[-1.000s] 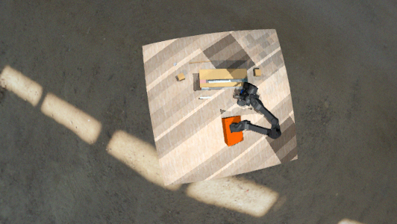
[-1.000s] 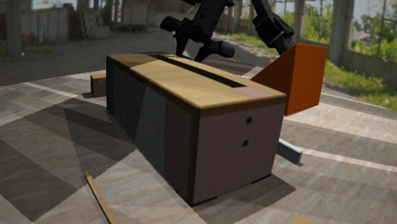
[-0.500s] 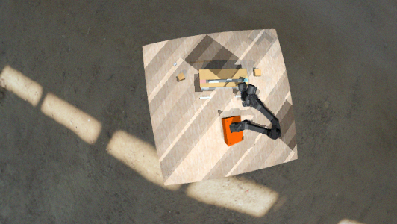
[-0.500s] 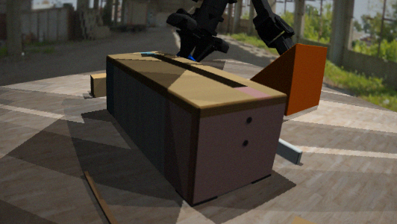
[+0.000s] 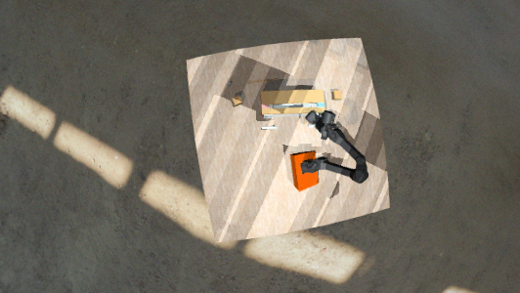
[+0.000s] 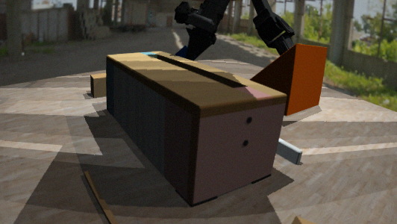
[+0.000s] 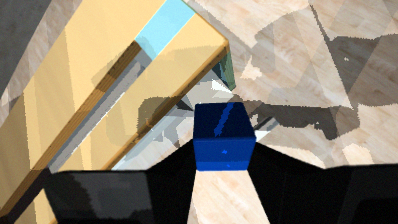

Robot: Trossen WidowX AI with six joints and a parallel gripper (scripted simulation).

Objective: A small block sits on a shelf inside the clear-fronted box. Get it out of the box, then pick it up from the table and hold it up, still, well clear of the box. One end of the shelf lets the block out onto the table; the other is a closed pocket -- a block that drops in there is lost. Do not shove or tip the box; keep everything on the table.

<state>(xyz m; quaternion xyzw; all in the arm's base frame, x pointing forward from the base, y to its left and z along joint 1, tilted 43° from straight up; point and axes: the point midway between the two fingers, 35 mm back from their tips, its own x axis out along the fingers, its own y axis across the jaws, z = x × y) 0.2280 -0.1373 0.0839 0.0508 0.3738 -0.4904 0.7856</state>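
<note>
My gripper tip is now 1 cm to the left of the blue block and 1 cm below it. Also, from my gripper tip: thin wooden strip (36 cm ahead, 23 cm to the left, 11 cm below); then wooden-topped box (11 cm to the left, 11 cm ahead, 5 cm below).
</note>
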